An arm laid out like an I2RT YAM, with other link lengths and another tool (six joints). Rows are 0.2 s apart.
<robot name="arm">
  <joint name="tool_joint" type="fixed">
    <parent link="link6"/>
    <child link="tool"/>
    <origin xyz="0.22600 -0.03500 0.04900" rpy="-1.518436 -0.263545 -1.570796"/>
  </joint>
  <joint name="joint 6" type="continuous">
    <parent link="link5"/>
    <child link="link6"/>
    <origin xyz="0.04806 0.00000 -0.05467" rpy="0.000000 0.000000 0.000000"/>
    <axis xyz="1 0 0"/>
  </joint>
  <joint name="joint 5" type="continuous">
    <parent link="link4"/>
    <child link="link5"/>
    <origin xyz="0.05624 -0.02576 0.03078" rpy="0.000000 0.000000 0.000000"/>
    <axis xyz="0 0 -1"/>
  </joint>
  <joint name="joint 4" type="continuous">
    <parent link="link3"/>
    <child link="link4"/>
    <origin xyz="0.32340 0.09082 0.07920" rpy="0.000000 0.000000 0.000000"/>
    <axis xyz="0 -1 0"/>
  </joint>
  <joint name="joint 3" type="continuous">
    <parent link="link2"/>
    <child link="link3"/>
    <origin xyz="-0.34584 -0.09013 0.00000" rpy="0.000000 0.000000 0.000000"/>
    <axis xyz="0 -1 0"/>
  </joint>
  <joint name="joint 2" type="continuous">
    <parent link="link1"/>
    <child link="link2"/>
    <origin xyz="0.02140 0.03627 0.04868" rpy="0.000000 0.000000 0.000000"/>
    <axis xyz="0 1 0"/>
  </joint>
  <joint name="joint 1" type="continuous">
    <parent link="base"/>
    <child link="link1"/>
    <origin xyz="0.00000 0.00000 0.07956" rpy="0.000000 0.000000 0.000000"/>
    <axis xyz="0 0 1"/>
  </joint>
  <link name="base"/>
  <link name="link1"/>
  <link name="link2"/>
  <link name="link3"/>
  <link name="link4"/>
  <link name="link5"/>
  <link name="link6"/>
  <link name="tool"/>
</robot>
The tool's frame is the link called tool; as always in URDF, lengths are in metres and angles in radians. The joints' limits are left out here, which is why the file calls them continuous.
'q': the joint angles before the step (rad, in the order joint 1, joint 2, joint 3, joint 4, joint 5, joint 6). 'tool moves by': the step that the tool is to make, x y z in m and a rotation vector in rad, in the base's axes. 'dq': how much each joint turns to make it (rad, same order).
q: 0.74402, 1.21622, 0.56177, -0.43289, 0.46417, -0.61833
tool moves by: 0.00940, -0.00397, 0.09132, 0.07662, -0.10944, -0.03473
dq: -0.00006, -0.14872, 0.12064, -0.14759, 0.03311, 0.02307
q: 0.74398, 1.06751, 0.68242, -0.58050, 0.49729, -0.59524
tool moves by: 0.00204, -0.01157, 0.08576, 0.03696, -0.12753, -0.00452
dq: -0.00154, -0.11612, 0.10540, -0.08273, 0.04798, -0.03984
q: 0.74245, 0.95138, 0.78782, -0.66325, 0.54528, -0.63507
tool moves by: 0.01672, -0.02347, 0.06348, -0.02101, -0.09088, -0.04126
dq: -0.06438, -0.01371, 0.11265, -0.02703, 0.03629, -0.08253
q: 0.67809, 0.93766, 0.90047, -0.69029, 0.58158, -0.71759
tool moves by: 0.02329, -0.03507, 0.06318, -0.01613, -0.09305, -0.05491
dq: -0.13902, 0.00203, 0.10937, 0.02641, -0.02560, -0.12344
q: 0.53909, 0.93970, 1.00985, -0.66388, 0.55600, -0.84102
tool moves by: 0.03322, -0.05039, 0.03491, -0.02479, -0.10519, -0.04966
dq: -0.24971, -0.00377, -0.00132, 0.16585, -0.14301, -0.17424
